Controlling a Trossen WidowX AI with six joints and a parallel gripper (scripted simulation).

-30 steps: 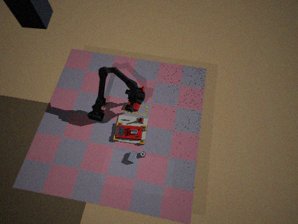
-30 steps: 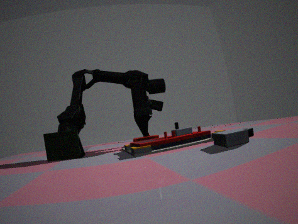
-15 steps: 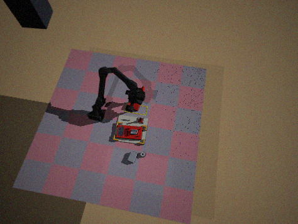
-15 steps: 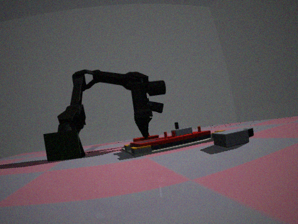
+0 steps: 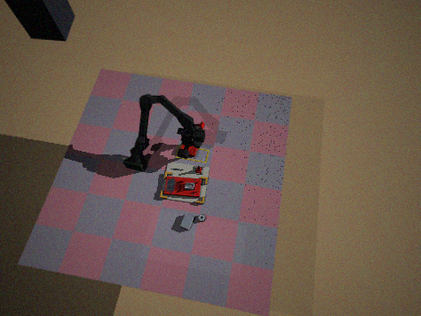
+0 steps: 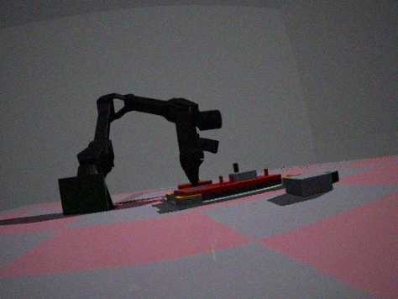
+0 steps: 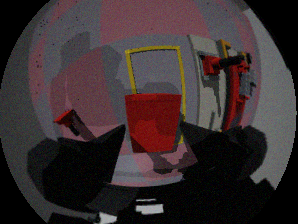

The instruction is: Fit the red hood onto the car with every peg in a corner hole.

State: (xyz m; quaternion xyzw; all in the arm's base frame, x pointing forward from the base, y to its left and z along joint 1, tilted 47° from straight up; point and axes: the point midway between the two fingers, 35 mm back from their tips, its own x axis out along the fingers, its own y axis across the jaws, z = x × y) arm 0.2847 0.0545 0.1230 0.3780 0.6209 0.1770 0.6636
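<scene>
Right now the grey engine block is 4 cm ahead of my gripper tip, 23 cm to the right of it and 1 cm above it. Also, from my gripper tip: red hood right at my gripper tip.
</scene>
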